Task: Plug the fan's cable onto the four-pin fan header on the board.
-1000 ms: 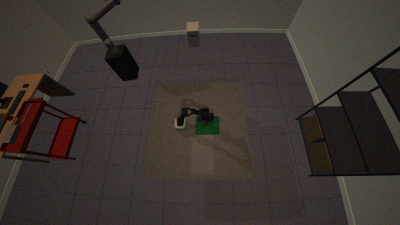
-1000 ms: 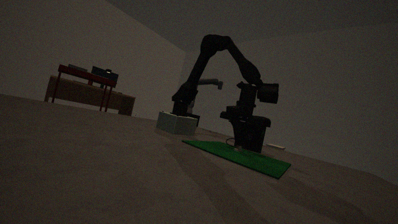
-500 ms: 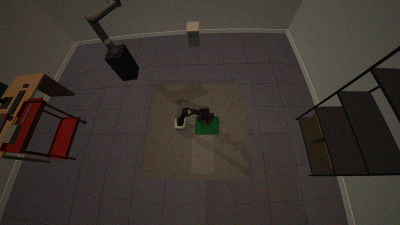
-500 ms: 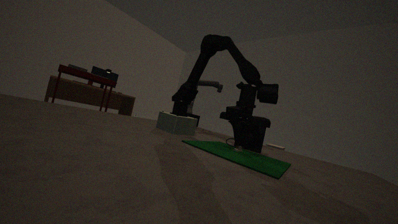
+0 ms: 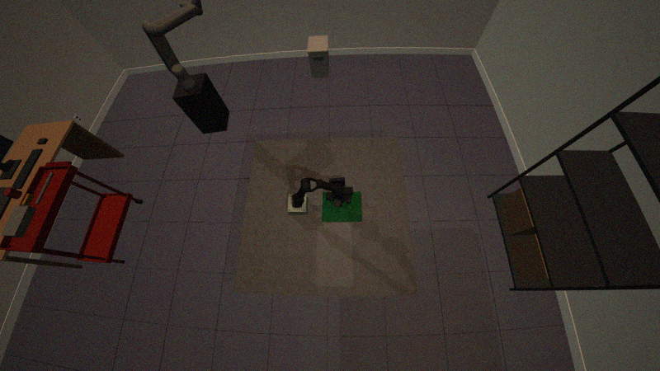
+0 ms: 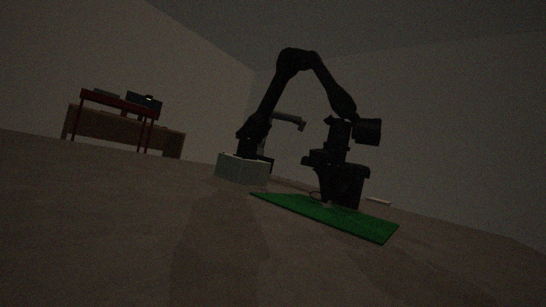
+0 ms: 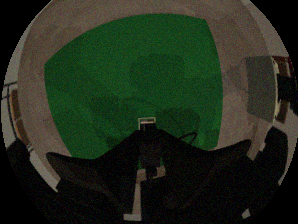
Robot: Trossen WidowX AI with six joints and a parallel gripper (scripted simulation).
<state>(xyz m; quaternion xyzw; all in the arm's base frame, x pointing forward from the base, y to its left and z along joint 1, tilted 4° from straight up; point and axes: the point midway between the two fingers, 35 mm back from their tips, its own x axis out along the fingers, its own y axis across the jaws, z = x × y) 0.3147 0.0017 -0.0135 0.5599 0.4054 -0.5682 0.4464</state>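
Right now the plug is 1 cm to the left of my gripper tip and 1 cm above it. The rest, counted from my gripper tip: black fan 14 cm to the left, 3 cm above; then green board 4 cm below, 3 cm to the right, 2 cm ahead.
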